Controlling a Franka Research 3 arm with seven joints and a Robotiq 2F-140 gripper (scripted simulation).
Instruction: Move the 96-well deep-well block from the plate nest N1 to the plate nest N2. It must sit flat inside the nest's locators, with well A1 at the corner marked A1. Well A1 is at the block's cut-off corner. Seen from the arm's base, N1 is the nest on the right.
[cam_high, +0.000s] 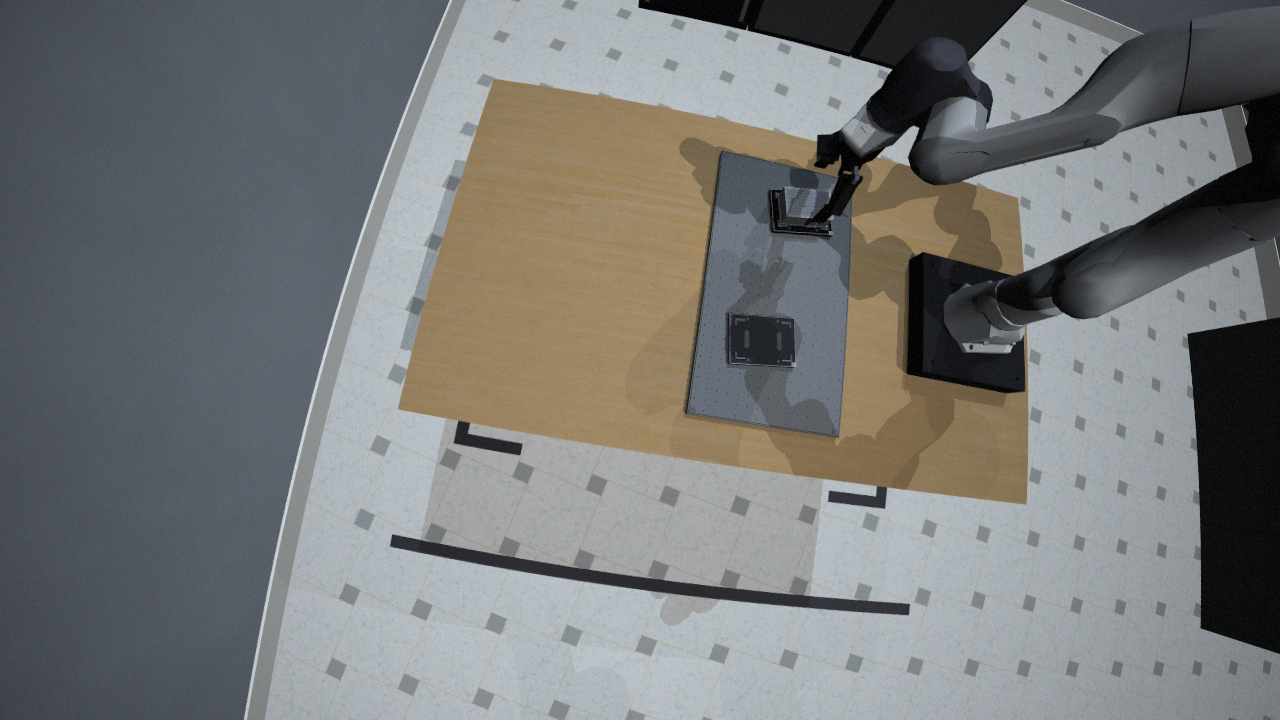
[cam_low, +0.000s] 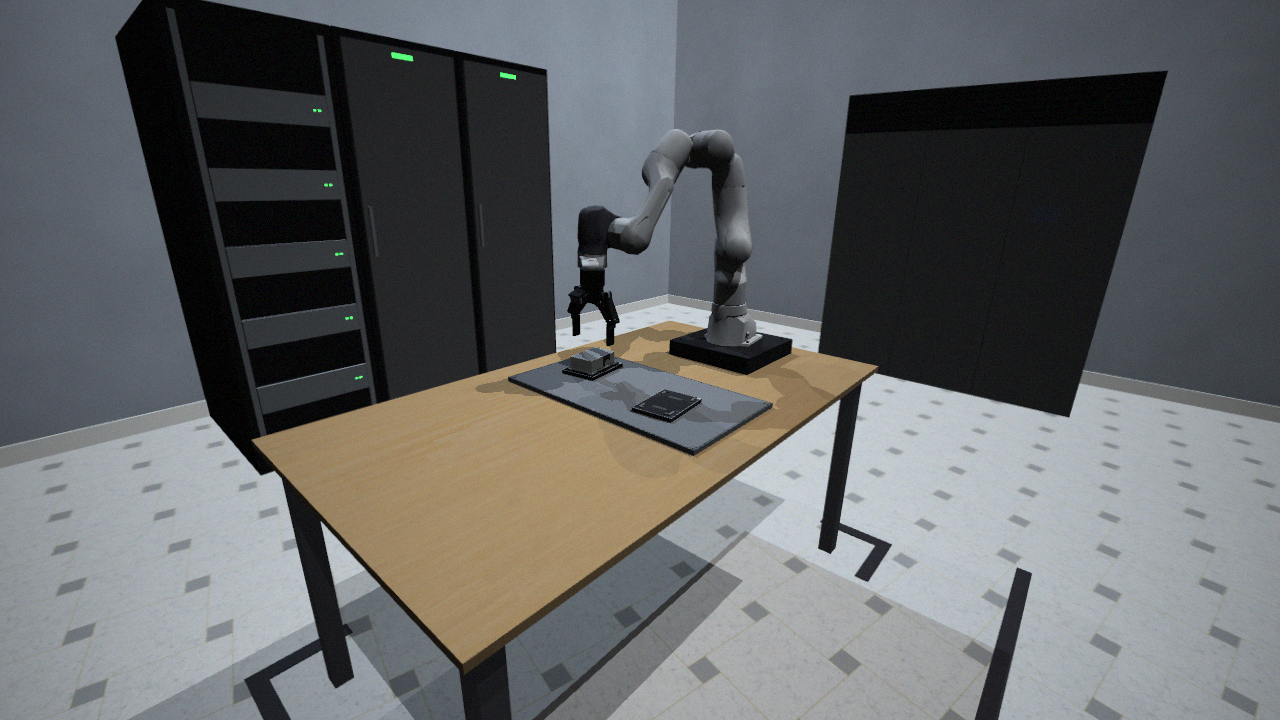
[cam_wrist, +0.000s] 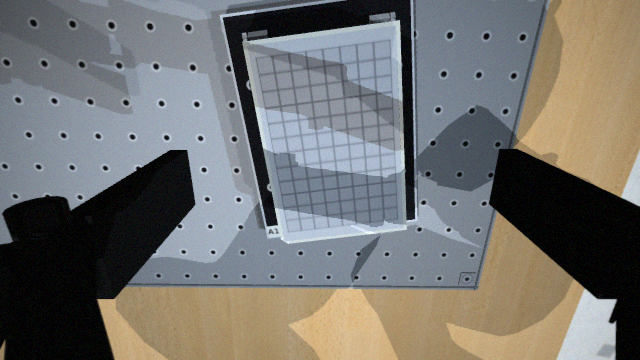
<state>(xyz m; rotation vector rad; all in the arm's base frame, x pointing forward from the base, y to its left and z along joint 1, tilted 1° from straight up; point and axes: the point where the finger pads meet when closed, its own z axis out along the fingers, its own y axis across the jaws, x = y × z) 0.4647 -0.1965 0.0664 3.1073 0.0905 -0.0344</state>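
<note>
Right now my hand is 80 mm above the translucent deep-well block. From my hand the other things lie so: nest N2: 60 mm ahead, 360 mm to the left, 100 mm below; black nest N1: 100 mm below.
</note>
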